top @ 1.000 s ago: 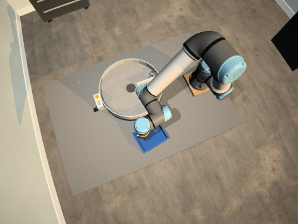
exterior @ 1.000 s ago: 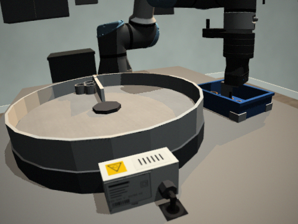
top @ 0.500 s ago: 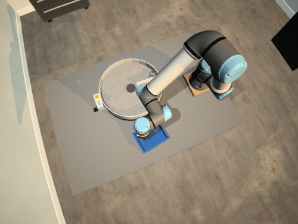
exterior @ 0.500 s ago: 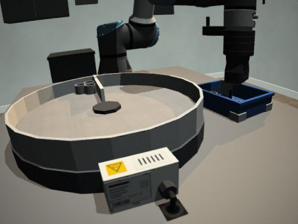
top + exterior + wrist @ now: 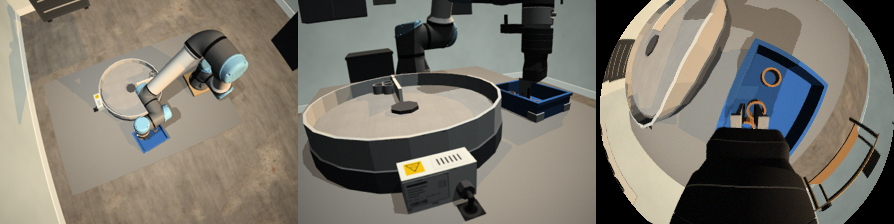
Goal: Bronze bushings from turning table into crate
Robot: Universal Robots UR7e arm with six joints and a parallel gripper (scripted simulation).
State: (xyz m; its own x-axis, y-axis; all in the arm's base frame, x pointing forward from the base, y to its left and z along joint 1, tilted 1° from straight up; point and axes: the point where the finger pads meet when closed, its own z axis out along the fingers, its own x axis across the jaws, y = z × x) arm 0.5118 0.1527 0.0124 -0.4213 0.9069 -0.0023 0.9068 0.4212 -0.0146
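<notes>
My gripper is now 2 cm past the blue crate, 3 cm to the right of it and 2 cm above it. Round my hand: round turning table (5 cm behind, 31 cm to the right, 1 cm above).
</notes>
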